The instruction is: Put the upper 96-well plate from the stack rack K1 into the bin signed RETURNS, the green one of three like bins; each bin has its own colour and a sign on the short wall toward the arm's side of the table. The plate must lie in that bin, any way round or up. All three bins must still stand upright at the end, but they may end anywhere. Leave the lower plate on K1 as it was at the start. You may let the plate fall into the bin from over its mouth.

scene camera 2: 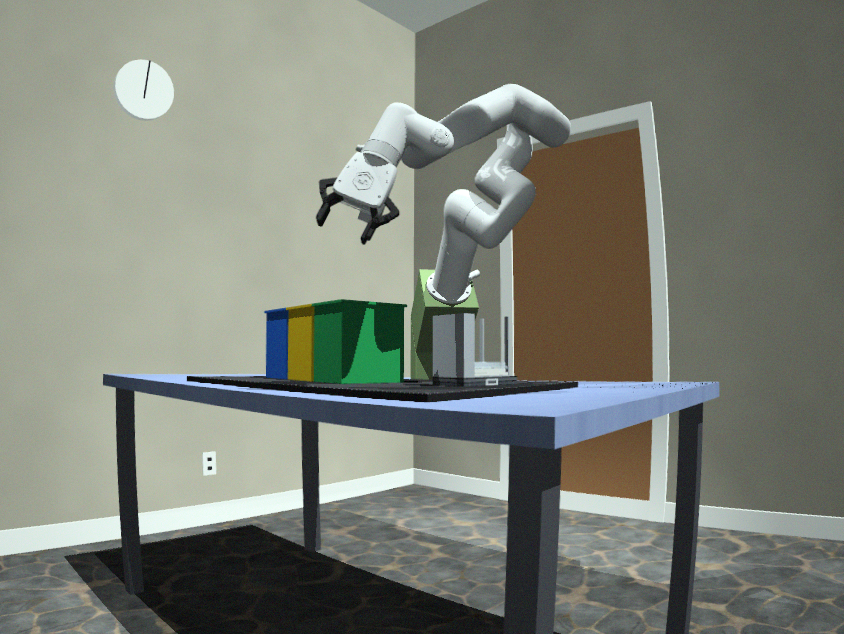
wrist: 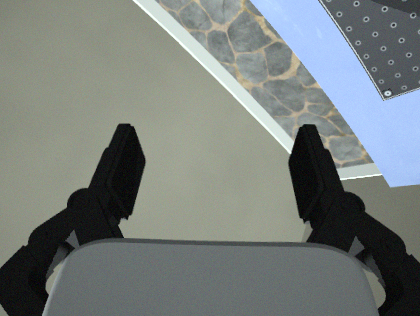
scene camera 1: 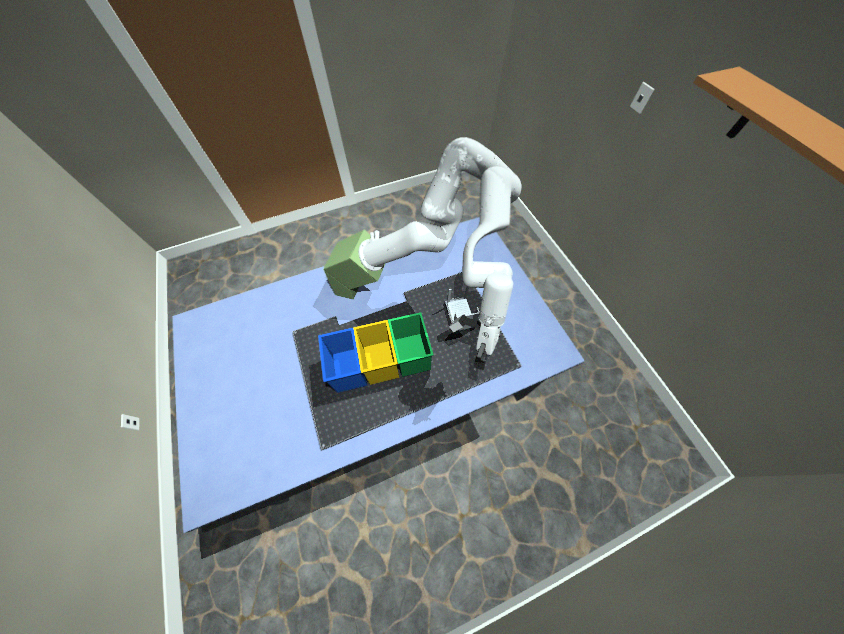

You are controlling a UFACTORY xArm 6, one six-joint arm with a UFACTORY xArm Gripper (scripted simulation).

Note:
In view: my gripper (scene camera 2: 340, 232), a green bin (scene camera 2: 355, 341) and a blue bin (scene camera 1: 338, 358).
The green bin shows as well in scene camera 1 (scene camera 1: 412, 346). The blue bin shows as well in scene camera 2 (scene camera 2: 277, 320). My gripper shows as well in the wrist view (wrist: 216, 142) and in scene camera 1 (scene camera 1: 483, 358). The wrist view does not show the green bin: it is out of frame. The wrist view does not show the blue bin: it is out of frame.

